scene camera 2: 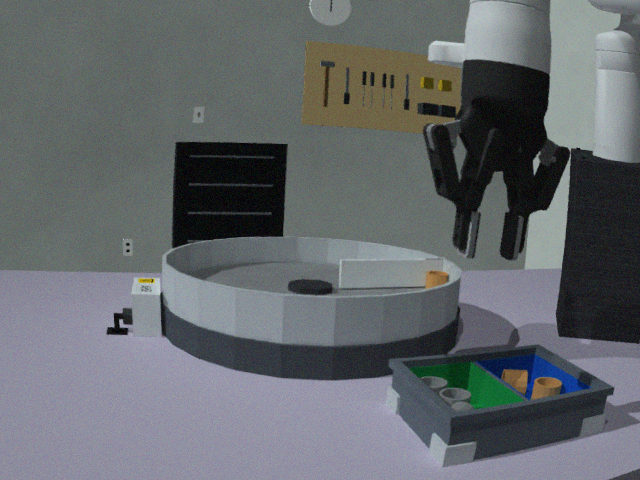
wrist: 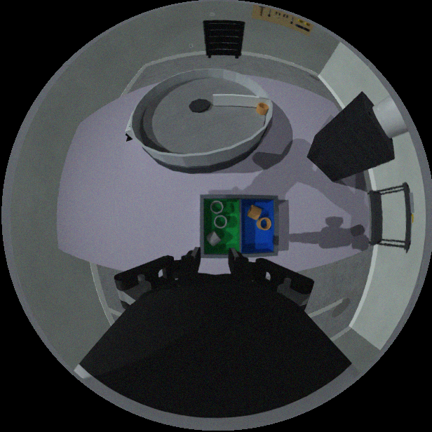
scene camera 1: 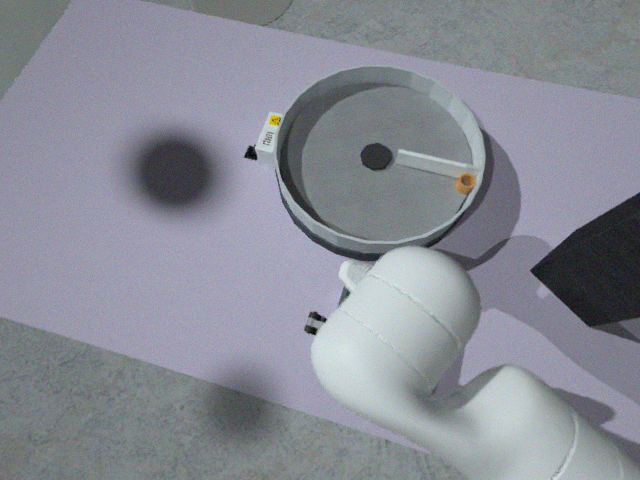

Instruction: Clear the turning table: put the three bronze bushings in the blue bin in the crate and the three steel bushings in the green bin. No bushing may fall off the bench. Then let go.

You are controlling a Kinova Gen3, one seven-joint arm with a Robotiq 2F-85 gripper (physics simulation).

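Where they show: gripper, fingertip midpoint: (scene camera 2: 487,257); arm's base, link origin: (scene camera 2: 618,157).
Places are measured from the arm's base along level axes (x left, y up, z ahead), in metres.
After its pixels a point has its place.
One bronze bushing (scene camera 1: 465,183) (scene camera 2: 436,279) (wrist: 262,108) stands on the turning table (scene camera 1: 351,206) @[y -0.228, x 0.021, z 0.489 m] (scene camera 2: 310,320) @[y -0.212, x 0.101, z 0.519 m] (wrist: 200,159), by the white bar's outer end near the rim. Two bronze bushings (scene camera 2: 546,387) @[y -0.249, x 0.261, z 0.306 m] (wrist: 264,223) are in the blue bin (scene camera 2: 566,374) @[y -0.240, x 0.257, z 0.277 m] (wrist: 258,242) of the crate; one is upright, the other tipped. Three steel bushings (scene camera 2: 454,396) @[y -0.257, x 0.233, z 0.402 m] (wrist: 220,221) are in the green bin (scene camera 2: 480,379) @[y -0.249, x 0.217, z 0.365 m] (wrist: 231,240); two are upright and one lies tilted. My gripper (scene camera 2: 491,248) @[y -0.108, x 0.286, z 0.416 m] (wrist: 214,254) is partly open and empty, above the crate. The arm hides the crate in scene camera 1.
The white bar (scene camera 1: 434,162) @[y -0.192, x -0.104, z 0.357 m] (scene camera 2: 382,273) @[y -0.205, x -0.103, z 0.368 m] (wrist: 235,100) runs from near the dark hub (scene camera 1: 376,156) @[y -0.220, x -0.102, z 0.471 m] to the table's rim. A white box (scene camera 1: 268,136) @[y -0.222, x -0.082, z 0.707 m] (scene camera 2: 146,307) @[y -0.240, x -0.046, z 0.704 m] adjoins the turning table's left side. A dark pedestal (scene camera 1: 604,263) @[y -0.120, x 0.049, z 0.078 m] (scene camera 2: 599,248) @[y -0.140, x 0.052, z 0.075 m] (wrist: 350,140) stands to the right.
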